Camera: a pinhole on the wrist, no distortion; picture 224 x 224 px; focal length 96.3 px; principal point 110.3 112.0 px. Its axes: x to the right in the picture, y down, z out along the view. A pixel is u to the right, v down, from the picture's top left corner.
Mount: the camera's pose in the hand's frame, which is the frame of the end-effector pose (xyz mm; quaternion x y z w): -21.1 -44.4 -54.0 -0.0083 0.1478 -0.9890 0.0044
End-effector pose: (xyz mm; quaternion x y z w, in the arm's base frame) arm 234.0 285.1 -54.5 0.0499 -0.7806 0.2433 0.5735
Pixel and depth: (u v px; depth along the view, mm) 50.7 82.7 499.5
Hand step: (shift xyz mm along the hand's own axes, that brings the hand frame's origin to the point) 295.9 -41.6 463.4
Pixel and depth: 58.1 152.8 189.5
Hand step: 85.5 -175.4 102.2
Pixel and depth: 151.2 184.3 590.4
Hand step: -258.6 -643.6 384.7
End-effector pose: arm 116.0 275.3 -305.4 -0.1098 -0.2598 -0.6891 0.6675
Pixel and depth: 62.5 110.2 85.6
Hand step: 22.9 -67.4 27.7
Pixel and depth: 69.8 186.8 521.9
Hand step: 210.1 -582.1 323.2
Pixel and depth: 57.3 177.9 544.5
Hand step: 290.5 -556.5 353.2
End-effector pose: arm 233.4 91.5 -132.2 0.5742 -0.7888 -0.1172 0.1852
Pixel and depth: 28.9 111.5 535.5
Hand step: 440.9 -193.2 452.0
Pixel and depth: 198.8 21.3 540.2
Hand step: -511.1 278.7 618.8
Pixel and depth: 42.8 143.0 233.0
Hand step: 146.8 -182.4 144.4
